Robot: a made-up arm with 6 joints.
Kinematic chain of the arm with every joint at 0, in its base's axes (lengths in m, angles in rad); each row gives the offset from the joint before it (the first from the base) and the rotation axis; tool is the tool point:
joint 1: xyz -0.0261 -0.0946 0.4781 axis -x
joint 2: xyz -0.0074 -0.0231 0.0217 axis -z
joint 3: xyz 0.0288 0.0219 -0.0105 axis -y
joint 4: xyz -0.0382 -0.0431 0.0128 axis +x
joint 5: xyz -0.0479 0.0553 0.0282 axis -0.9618 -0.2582 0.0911
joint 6: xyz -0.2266 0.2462 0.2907 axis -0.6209 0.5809 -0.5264
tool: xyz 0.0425 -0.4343 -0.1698
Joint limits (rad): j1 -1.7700..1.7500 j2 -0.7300..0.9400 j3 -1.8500..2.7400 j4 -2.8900..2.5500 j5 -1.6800..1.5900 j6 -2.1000..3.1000
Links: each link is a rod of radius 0.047 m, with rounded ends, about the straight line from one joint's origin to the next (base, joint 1, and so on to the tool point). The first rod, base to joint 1, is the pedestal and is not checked.
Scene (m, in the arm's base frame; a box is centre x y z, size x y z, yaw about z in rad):
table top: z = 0
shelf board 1: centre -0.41 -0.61 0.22 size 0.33 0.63 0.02 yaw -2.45
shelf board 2: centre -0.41 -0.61 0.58 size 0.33 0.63 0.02 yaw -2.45
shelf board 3: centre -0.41 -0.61 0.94 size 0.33 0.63 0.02 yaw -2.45
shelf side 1: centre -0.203 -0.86 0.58 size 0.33 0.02 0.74 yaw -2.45
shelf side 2: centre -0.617 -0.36 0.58 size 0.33 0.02 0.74 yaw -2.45
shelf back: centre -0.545 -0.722 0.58 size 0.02 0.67 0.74 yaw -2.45
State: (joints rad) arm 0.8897 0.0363 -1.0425 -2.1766 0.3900 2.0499
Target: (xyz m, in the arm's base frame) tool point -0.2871 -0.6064 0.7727
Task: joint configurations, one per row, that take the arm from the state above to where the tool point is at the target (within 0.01 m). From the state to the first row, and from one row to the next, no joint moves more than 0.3 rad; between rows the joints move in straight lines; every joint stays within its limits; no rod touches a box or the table.
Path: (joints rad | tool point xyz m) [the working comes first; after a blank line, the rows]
Joints at the target: -0.2290 -0.7300 -1.1463 -2.8900 1.2039 0.6921
Straight joint move there: touches shelf board 3, shelf side 2.

1: 0.7548 -0.0167 -1.2040 -2.2165 0.4464 1.7951 | -0.8160 0.2457 0.5980
2: 0.6199 -0.0698 -1.3655 -2.2564 0.5028 1.5404 | -0.6903 0.2900 0.8045
3: 0.4850 -0.1228 -1.5270 -2.2963 0.5593 1.2856 | -0.5268 0.2750 0.9579
4: 0.3501 -0.1758 -1.6885 -2.3362 0.6157 1.0308 | -0.3535 0.2224 1.0406
5: 0.2152 -0.2288 -1.8500 -2.3761 0.6721 0.7761 | -0.1966 0.1550 1.0529
6: 0.0000 -0.3959 -1.7514 -2.5474 0.9555 0.5912 | -0.2175 -0.1251 1.0446
7: -0.2153 -0.5629 -1.6528 -2.7187 1.2389 0.4064 | -0.1828 -0.3419 0.9345
8: -0.4305 -0.7300 -1.5541 -2.8900 1.5223 0.2215 | -0.1152 -0.4641 0.7727
9: -0.3298 -0.7300 -1.3502 -2.8900 1.3631 0.4568 | -0.1988 -0.5327 0.7925
10: -0.2290 -0.7300 -1.1463 -2.8900 1.2039 0.6921 | -0.2871 -0.6064 0.7727

